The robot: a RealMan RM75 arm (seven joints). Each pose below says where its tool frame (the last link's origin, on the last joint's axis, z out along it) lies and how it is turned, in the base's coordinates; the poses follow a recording.
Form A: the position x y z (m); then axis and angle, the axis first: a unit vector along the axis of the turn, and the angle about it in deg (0 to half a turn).
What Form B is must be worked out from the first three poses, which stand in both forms.
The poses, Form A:
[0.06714 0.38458 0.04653 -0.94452 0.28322 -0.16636 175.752]
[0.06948 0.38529 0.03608 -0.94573 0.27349 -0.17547 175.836]
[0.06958 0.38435 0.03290 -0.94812 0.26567 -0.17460 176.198]
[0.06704 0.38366 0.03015 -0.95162 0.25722 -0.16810 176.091]
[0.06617 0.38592 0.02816 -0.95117 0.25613 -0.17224 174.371]
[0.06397 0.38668 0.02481 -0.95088 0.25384 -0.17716 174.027]
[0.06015 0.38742 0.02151 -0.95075 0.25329 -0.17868 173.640]
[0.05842 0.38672 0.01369 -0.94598 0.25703 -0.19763 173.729]
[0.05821 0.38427 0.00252 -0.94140 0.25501 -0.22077 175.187]
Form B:
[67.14 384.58 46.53 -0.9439 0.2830 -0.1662 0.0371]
[69.48 385.29 36.08 -0.9451 0.2733 -0.1754 0.0363]
[69.58 384.35 32.90 -0.9476 0.2655 -0.1745 0.0332]
[67.04 383.66 30.15 -0.9511 0.2571 -0.1680 0.0341]
[66.17 385.92 28.16 -0.9500 0.2558 -0.1720 0.0491]
[63.97 386.68 24.81 -0.9496 0.2535 -0.1769 0.0521]
[60.15 387.42 21.51 -0.9493 0.2529 -0.1784 0.0555]
[58.42 386.72 13.69 -0.9446 0.2566 -0.1973 0.0547]
[58.21 384.27 2.52 -0.9406 0.2548 -0.2206 0.0420]

